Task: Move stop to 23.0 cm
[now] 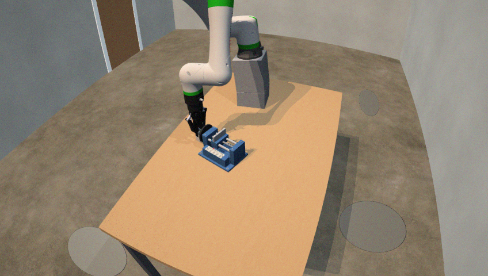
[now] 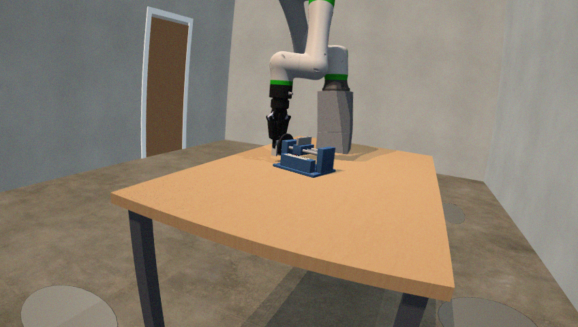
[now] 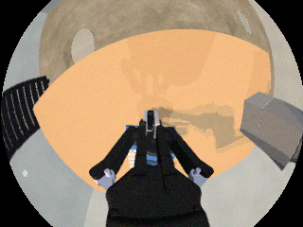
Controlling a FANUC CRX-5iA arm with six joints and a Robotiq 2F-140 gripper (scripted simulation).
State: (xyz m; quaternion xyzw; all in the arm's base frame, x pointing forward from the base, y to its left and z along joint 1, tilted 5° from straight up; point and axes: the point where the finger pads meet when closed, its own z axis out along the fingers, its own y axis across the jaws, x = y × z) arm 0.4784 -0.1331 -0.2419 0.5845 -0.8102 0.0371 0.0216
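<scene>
The grey stop plate lies 40 mm ahead of my hand, 120 mm to the left of it and 30 mm above it. Round my hand: black handwheel: 20 mm to the left, 10 mm below.
</scene>
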